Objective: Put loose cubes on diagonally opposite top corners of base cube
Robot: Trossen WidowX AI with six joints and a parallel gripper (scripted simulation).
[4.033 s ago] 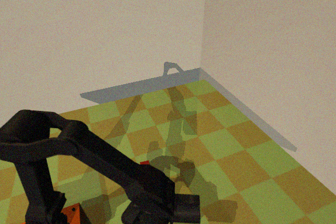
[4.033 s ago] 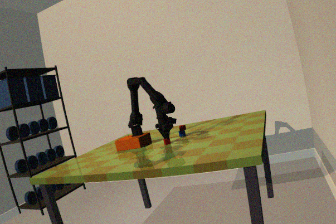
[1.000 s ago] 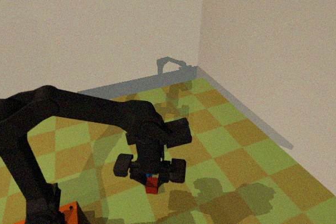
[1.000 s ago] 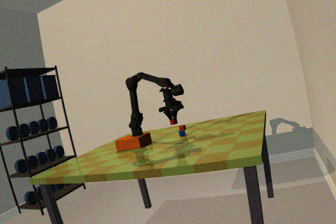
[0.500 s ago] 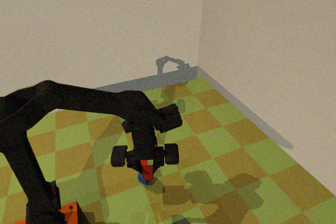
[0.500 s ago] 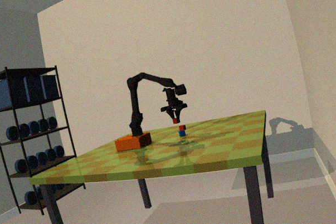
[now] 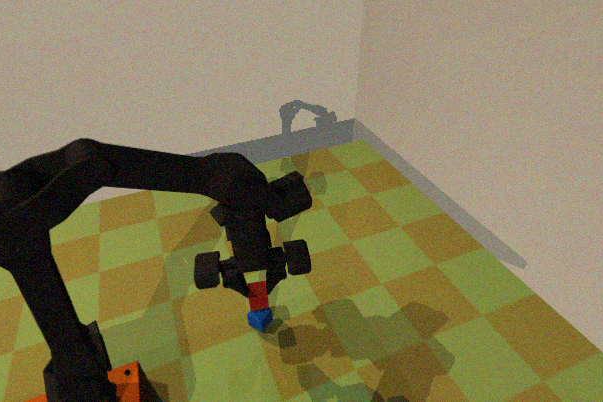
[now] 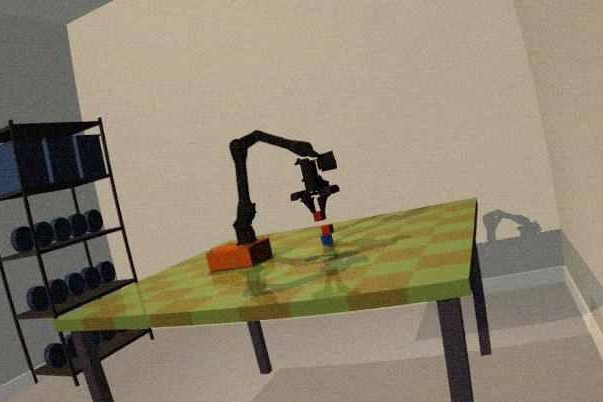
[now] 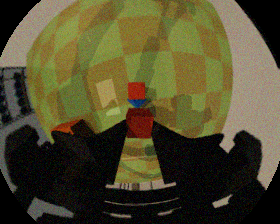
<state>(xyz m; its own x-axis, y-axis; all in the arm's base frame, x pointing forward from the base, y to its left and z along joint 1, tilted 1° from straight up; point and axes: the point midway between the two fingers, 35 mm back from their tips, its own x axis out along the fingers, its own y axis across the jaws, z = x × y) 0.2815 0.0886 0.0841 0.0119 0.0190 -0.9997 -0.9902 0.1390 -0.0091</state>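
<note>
Now: the blue cube 20 mm to the left of my gripper tip and 100 mm below it.
</note>
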